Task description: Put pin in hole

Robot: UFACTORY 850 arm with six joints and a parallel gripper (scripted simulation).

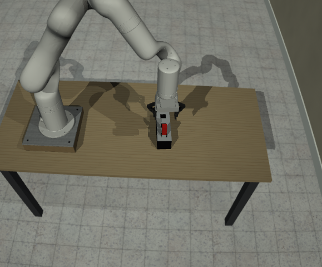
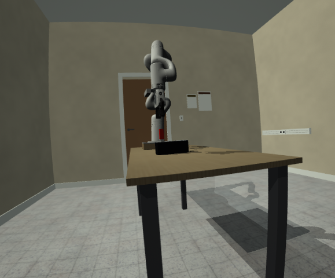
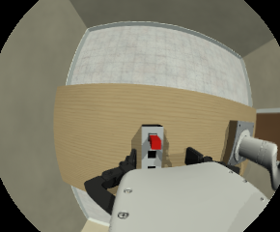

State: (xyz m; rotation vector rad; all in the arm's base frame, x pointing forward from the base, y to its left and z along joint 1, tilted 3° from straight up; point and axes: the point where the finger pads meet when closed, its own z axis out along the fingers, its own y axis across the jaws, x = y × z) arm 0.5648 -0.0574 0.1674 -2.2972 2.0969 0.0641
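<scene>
The pin is 100 mm below my hand. Also, from my hand: black block 10 mm behind, 60 mm to the left, 190 mm below.
</scene>
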